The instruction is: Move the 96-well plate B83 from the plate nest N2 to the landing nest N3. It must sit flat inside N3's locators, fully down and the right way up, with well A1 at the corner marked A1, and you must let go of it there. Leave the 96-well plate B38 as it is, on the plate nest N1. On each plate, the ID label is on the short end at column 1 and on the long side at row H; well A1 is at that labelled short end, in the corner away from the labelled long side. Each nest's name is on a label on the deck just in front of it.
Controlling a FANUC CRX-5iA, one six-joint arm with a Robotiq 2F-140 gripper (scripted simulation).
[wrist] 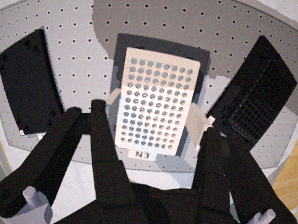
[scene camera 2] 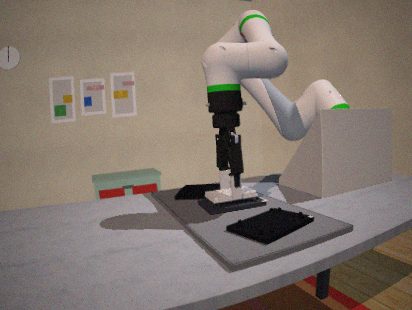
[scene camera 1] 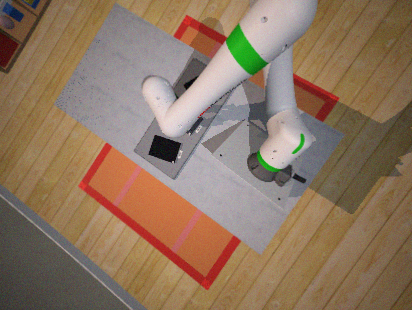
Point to a black nest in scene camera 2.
At 285,222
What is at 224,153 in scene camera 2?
My gripper.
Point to a dark grey nest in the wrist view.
At 124,40
